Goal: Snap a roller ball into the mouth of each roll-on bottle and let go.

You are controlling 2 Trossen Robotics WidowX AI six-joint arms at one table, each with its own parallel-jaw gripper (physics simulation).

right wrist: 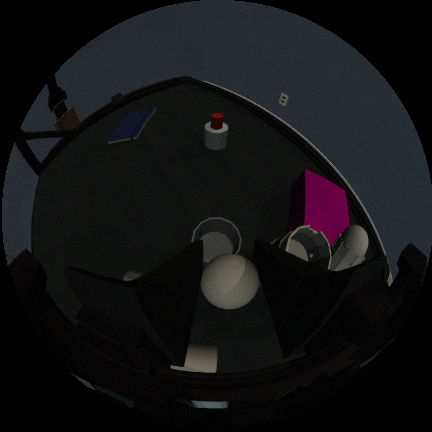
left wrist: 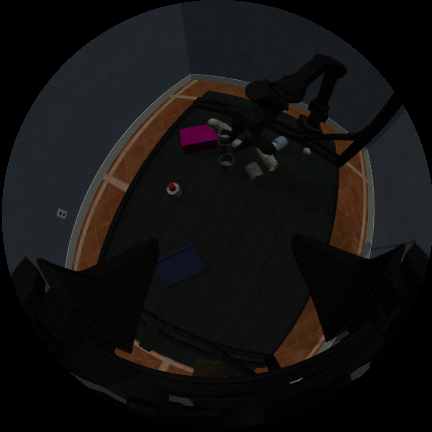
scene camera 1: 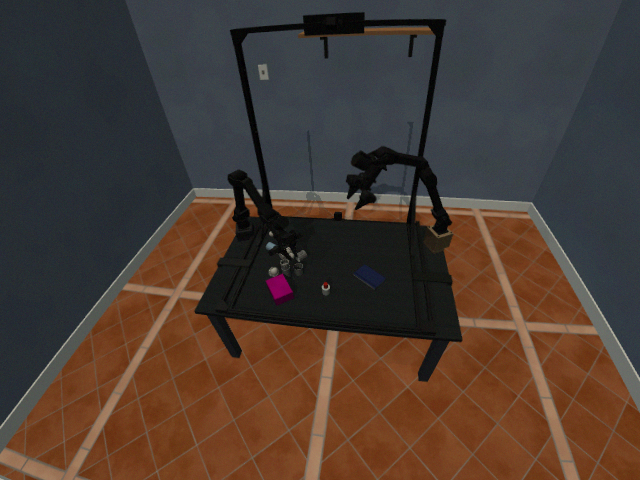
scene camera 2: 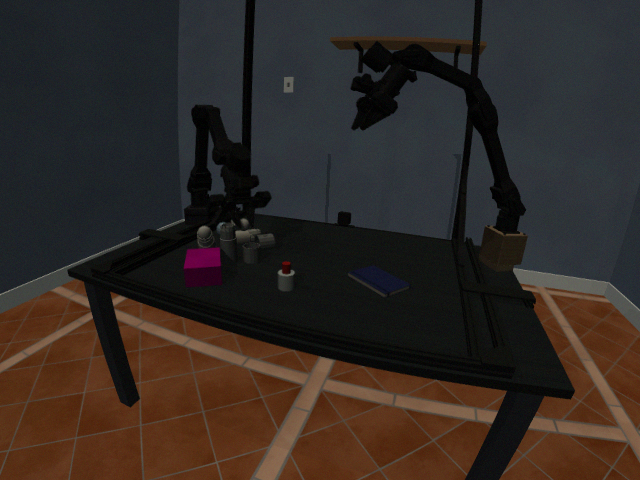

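Observation:
My right gripper is shut on a white roller ball, above the table among the bottles. An upright bottle with an open mouth is partly hidden by a right finger. Beside it a bottle with a ball in its mouth stands at the left of scene camera 2. A pale bottle lies on its side. Another white ball lies farther back. My left gripper is open and empty, high above the table.
An open clear cup stands near the bottles; another cup lies tipped. A magenta box, a white jar with red top, a blue book and a light-blue object are around.

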